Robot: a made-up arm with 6 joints. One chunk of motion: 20 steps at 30 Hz.
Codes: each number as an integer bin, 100 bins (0 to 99) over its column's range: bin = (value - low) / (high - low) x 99, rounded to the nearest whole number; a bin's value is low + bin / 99 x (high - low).
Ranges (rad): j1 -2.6..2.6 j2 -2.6..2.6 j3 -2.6..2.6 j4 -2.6..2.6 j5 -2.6..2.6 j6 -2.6..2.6
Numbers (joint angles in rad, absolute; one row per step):
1: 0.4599 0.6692 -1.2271 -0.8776 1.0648 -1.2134
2: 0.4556 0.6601 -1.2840 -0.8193 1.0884 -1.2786
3: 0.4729 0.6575 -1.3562 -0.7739 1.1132 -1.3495
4: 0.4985 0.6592 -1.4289 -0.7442 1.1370 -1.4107
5: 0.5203 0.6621 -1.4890 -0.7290 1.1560 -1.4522
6: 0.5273 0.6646 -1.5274 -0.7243 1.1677 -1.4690
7: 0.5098 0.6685 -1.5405 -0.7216 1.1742 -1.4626
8: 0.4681 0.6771 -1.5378 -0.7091 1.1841 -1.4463
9: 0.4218 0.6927 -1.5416 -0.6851 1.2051 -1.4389
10: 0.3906 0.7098 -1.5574 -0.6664 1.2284 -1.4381
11: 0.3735 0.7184 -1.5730 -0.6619 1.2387 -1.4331
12: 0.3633 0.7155 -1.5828 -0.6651 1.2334 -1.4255
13: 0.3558 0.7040 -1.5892 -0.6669 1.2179 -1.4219
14: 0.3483 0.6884 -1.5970 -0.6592 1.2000 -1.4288
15: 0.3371 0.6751 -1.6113 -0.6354 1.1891 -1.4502
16: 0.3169 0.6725 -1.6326 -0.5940 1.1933 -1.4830
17: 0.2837 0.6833 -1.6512 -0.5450 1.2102 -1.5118
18: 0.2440 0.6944 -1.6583 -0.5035 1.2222 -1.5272
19: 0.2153 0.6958 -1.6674 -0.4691 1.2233 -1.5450
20: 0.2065 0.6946 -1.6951 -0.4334 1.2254 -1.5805
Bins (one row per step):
1: 58 62 26 33 70 26
2: 58 62 25 34 70 25
3: 59 62 24 35 71 24
4: 59 62 22 35 71 23
5: 59 62 21 36 72 22
6: 60 62 20 36 72 22
7: 59 62 20 36 72 22
8: 58 62 20 36 72 22
9: 58 63 20 36 72 22
10: 57 63 20 37 73 22
11: 57 63 20 37 73 22
12: 56 63 19 37 73 22
13: 56 63 19 37 73 22
14: 56 63 19 37 72 22
15: 56 62 19 37 72 22
16: 56 62 18 38 72 21
17: 55 63 18 39 73 21
18: 54 63 18 40 73 20
19: 54 63 18 41 73 20
20: 53 63 17 41 73 19

